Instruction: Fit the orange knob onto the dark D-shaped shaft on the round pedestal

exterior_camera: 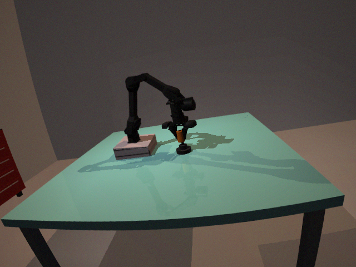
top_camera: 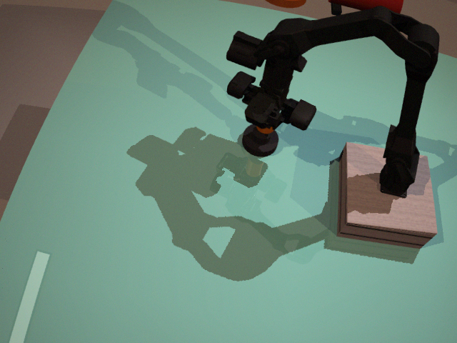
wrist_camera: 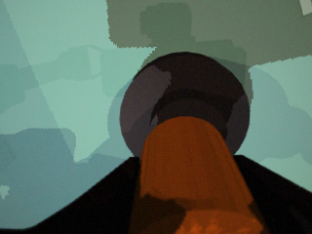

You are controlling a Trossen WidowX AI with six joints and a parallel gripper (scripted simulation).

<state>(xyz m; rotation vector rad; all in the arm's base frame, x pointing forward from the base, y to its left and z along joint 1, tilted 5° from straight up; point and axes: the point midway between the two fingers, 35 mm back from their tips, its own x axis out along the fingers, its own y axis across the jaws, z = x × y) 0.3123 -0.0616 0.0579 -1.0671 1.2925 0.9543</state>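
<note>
The orange knob lies 2 cm above my gripper tip. Also, from my gripper tip: dark round pedestal (4 cm below).
</note>
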